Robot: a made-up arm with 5 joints. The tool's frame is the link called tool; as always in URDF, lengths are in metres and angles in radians.
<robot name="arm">
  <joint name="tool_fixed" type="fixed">
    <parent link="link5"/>
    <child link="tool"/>
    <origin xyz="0.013 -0.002 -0.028" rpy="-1.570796 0 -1.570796"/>
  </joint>
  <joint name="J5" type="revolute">
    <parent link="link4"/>
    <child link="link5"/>
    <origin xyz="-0.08 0.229 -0.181" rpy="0 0 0"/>
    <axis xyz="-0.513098 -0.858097 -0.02"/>
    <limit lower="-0.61" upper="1.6" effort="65" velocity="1.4"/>
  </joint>
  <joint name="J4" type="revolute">
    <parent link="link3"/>
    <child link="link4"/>
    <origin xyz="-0.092 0.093 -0.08" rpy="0 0 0"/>
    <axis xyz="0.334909 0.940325 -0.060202"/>
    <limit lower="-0.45" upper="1.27" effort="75" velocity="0.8"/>
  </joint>
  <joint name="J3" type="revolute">
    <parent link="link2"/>
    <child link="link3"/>
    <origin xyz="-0.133 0.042 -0.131" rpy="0 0 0"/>
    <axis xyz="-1 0 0"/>
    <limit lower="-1.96" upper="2.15" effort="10" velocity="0.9"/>
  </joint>
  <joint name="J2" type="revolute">
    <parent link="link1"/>
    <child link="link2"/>
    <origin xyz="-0.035 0.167 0.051" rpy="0 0 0"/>
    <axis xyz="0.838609 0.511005 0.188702"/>
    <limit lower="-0.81" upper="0.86" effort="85" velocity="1.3"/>
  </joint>
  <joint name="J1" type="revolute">
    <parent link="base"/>
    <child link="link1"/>
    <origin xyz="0.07 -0.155 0.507" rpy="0 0 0"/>
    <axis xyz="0 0 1"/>
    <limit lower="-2.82" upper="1.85" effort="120" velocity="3"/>
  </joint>
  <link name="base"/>
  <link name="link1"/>
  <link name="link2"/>
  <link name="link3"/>
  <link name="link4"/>
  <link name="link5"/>
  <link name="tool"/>
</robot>
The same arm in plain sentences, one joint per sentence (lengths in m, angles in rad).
The arm has five revolute joints in a row. What follows holds with every joint at zero, and every direction is one of the base frame's.
Joint 1 lies 0.07 m along +x and 0.155 m along -y and 0.507 m along +z from the base frame's origin and turns about +z, from -2.82 to 1.85 rad.
Joint 2 lies 0.035 m along -x and 0.167 m along +y and 0.051 m along +z from joint 1 and turns about the direction (0.838609, 0.511005, 0.188702), from -0.81 to 0.86 rad.
Joint 3 lies 0.133 m along -x and 0.042 m along +y and 0.131 m along -z from joint 2 and turns about -x, from -1.96 to 2.15 rad.
Joint 4 lies 0.092 m along -x and 0.093 m along +y and 0.08 m along -z from joint 3 and turns about the direction (0.334909, 0.940325, -0.060202), from -0.45 to 1.27 rad.
Joint 5 lies 0.08 m along -x and 0.229 m along +y and 0.181 m along -z from joint 4 and turns about the direction (-0.513098, -0.858097, -0.02), from -0.61 to 1.6 rad.
The tool frame, which is the frame that the pose is given for, lies 0.013 m along +x and 0.002 m along -y and 0.028 m along -z from joint 5; its axes are the base frame's turned by roll -1.5708, pitch 0 and yaw -1.5708 rad (as in URDF: about the fixed x, then y, then z).

